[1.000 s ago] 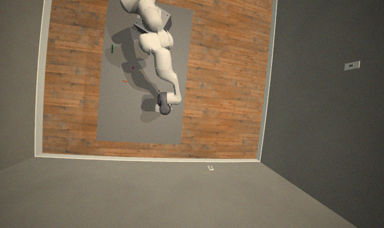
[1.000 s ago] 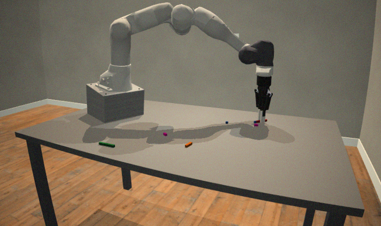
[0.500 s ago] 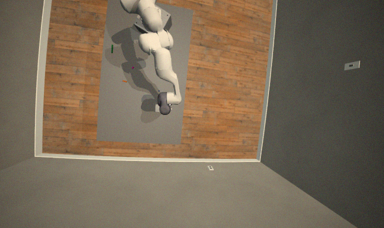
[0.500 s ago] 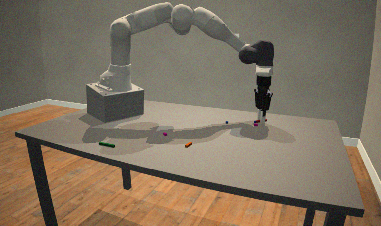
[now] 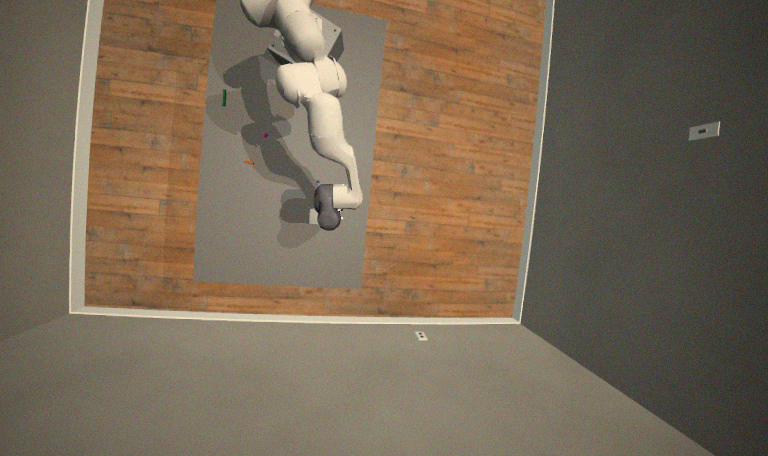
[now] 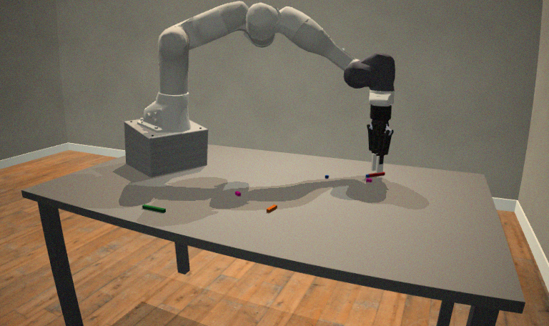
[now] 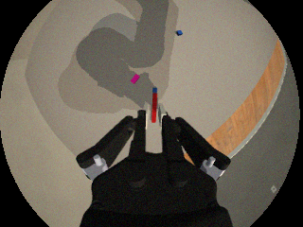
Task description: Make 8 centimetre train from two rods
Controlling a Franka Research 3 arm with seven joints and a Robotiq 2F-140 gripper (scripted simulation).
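My gripper is now 50 mm above the red rod. Round my hand: orange rod: 460 mm to the right, 190 mm behind, 50 mm below; green rod: 640 mm to the right, 480 mm behind, 50 mm below.
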